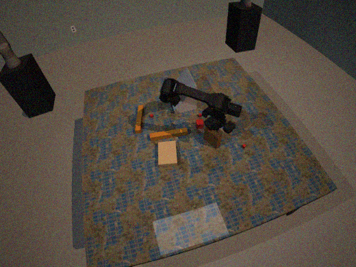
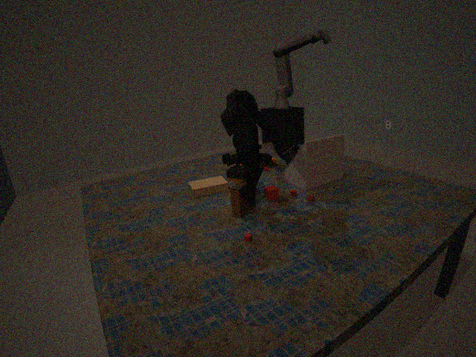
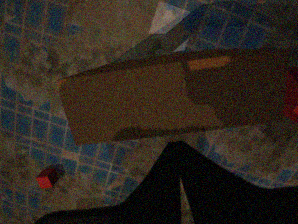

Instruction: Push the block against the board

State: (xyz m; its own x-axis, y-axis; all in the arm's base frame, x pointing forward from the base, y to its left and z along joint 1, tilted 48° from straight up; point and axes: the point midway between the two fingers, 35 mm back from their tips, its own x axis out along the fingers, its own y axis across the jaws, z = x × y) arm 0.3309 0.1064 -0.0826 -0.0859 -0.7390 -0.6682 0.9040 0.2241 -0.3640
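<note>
Now: the square orange-brown block 1 cm ahead of my gripper tip, 3 cm to the right of it and 3 cm below it. Round my gripper tip: tan block 1 cm ahead, 29 cm to the right, 6 cm below; red cube 12 cm behind, 5 cm to the right, 6 cm below.
</note>
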